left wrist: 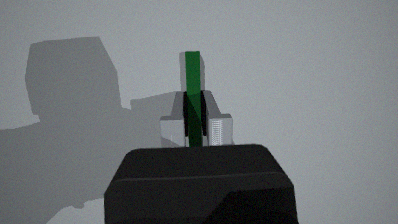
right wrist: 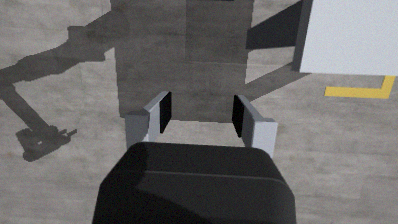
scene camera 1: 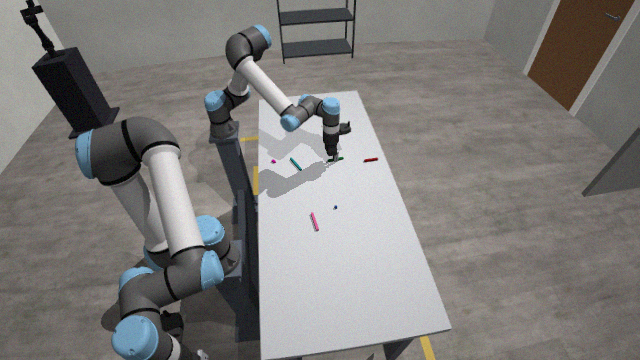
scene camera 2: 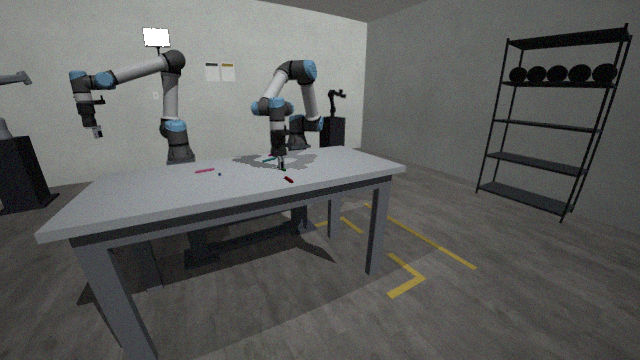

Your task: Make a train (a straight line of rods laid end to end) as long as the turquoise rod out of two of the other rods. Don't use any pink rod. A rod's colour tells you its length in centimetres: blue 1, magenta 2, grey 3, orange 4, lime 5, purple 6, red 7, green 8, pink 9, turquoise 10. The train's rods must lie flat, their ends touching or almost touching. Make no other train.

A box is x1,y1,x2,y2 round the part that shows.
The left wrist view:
my left gripper: [104,91,298,223]
green rod: [185,51,201,146]
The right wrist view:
my right gripper: [92,91,296,223]
